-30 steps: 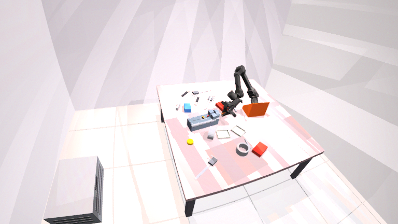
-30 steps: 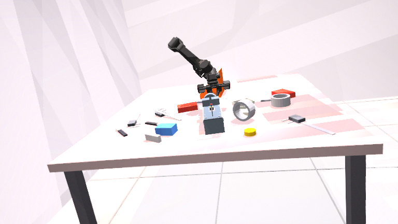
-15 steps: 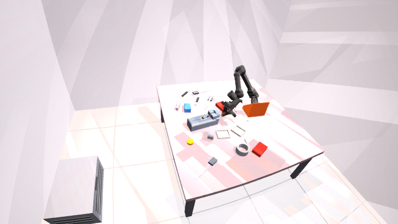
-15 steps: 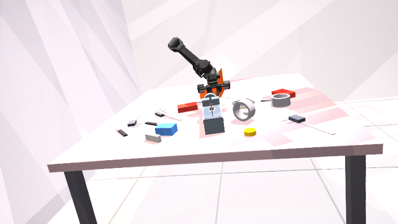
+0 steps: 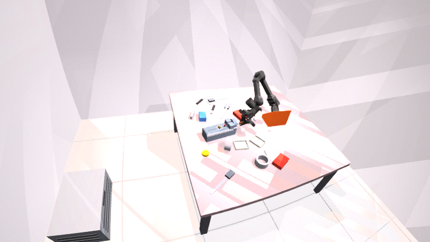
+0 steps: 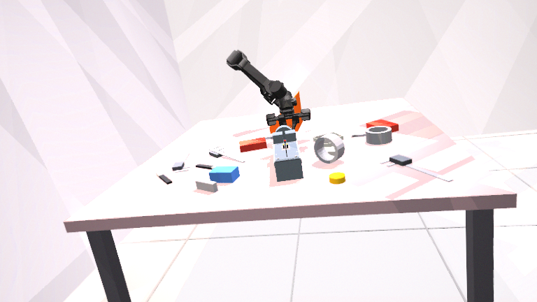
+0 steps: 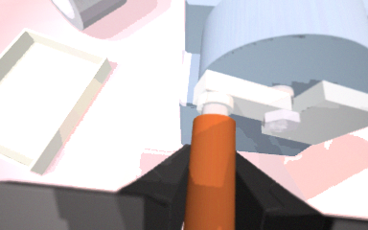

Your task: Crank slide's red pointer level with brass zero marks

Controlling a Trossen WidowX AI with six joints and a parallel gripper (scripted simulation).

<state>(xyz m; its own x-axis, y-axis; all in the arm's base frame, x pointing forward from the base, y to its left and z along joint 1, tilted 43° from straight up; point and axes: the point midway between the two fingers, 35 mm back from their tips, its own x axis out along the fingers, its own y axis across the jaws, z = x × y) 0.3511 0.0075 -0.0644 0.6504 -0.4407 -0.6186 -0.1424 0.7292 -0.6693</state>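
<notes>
My gripper tip is 20 mm below the orange handle and 20 mm past it. From my gripper tip the other things lie so: red pointer 120 mm ahead, 10 mm to the right, 10 mm above; then yellow disc 320 mm ahead, 170 mm to the left, 70 mm below; then blue block 240 mm ahead, 230 mm to the right, 60 mm below.
</notes>
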